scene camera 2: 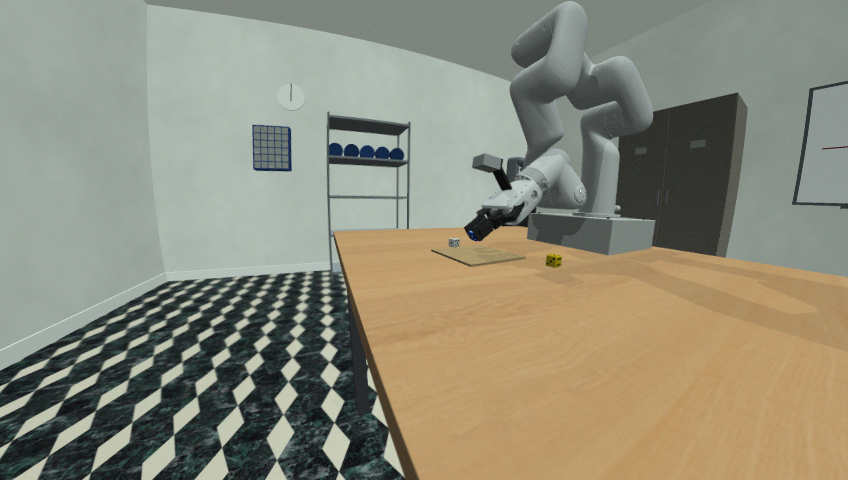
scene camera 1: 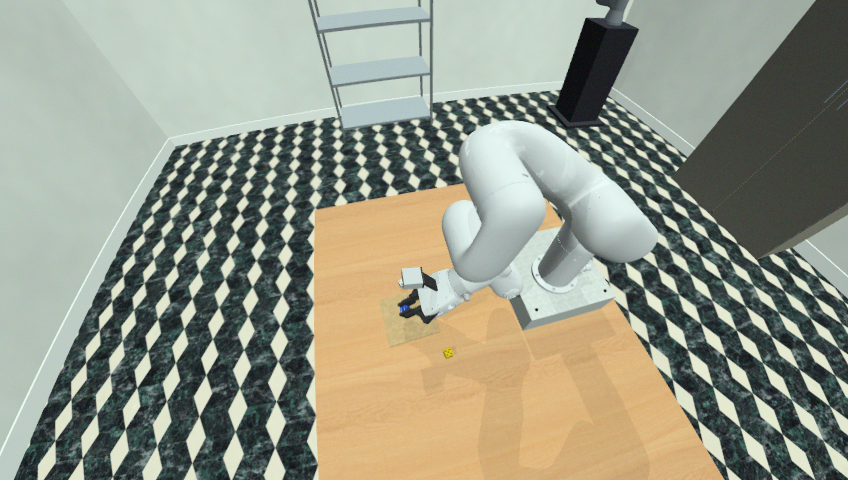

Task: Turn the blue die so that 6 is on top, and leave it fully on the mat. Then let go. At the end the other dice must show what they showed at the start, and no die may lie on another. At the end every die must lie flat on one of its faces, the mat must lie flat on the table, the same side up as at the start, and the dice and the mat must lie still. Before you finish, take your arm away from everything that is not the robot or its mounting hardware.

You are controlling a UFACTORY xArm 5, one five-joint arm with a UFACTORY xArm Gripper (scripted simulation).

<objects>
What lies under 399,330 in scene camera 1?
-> A tan mat.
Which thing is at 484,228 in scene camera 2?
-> My gripper.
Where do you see a tan mat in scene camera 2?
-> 478,255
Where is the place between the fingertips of my gripper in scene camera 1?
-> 401,311
</objects>
